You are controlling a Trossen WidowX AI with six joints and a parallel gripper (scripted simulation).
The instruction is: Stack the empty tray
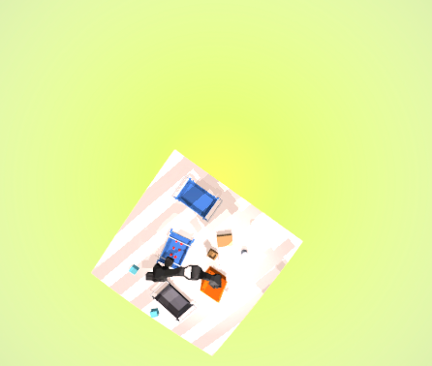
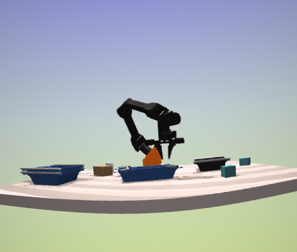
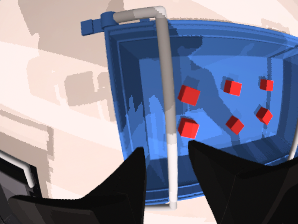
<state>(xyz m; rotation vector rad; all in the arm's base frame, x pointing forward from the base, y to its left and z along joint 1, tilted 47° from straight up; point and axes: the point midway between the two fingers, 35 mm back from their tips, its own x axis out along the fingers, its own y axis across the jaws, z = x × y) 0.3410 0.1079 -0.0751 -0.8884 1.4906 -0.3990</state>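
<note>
The black tray lies 240 mm behind my gripper tip, 250 mm to the left of it and 50 mm below it. The rest, counted from my gripper tip: small grey cylinder (410 mm behind, 430 mm to the right, 60 mm below); then box (210 mm behind, 410 mm to the right, 60 mm below).
</note>
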